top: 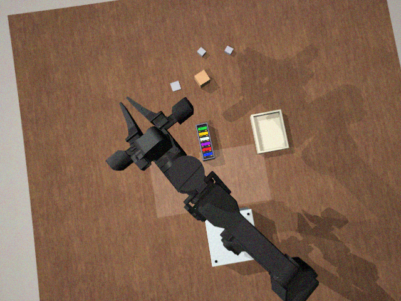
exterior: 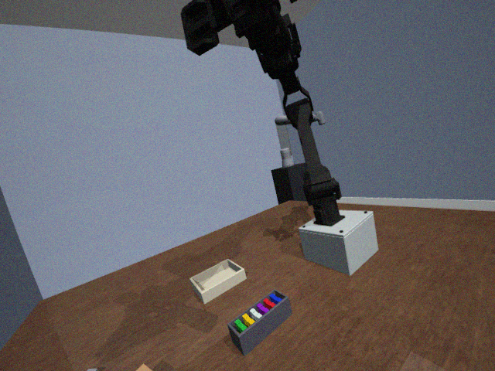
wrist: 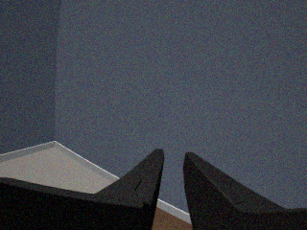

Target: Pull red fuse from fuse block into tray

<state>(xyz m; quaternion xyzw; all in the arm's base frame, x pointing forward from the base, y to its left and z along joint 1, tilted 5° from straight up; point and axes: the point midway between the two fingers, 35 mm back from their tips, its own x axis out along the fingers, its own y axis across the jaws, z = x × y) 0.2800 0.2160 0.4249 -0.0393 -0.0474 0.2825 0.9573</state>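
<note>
Now: gripper tip 50 cm above the red fuse, 16 cm to the left of it and 6 cm past it. From my gripper tip the other things lie so: tray: 52 cm below, 37 cm to the right, 2 cm behind.
</note>
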